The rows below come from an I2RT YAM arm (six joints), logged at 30 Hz.
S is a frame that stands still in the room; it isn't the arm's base.
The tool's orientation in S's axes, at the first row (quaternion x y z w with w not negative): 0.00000, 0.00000, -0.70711, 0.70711
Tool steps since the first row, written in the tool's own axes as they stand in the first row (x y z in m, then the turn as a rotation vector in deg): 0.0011, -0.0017, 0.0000, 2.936, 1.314, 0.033; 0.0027, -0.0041, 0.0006, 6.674, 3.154, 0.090; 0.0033, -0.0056, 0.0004, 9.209, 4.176, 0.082; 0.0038, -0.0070, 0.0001, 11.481, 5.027, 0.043; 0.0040, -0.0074, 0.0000, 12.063, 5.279, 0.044
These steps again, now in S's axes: -0.0017, -0.0011, 0.0000, 1.314, -2.936, 0.033; -0.0041, -0.0027, 0.0006, 3.154, -6.674, 0.090; -0.0056, -0.0033, 0.0004, 4.176, -9.209, 0.082; -0.0070, -0.0038, 0.0001, 5.027, -11.481, 0.043; -0.0074, -0.0040, 0.0000, 5.279, -12.063, 0.044
